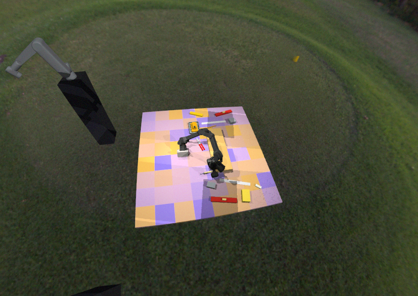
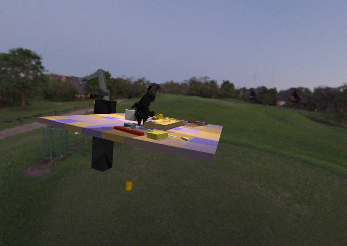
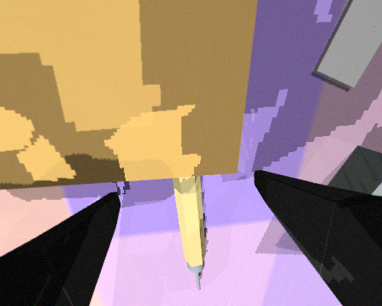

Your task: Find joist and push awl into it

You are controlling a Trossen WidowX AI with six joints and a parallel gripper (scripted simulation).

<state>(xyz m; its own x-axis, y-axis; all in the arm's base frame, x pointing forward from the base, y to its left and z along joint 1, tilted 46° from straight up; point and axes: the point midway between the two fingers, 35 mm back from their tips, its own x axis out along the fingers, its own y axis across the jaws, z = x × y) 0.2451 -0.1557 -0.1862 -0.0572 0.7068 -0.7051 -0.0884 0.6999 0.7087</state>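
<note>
The awl is 6 cm behind my gripper tip. Also, from my gripper tip: grey block (13 cm to the right, 3 cm behind, 1 cm above); then yellow stud finder (55 cm to the left, 9 cm behind, 4 cm above); then yellow block (28 cm to the right, 27 cm ahead, 1 cm above).
</note>
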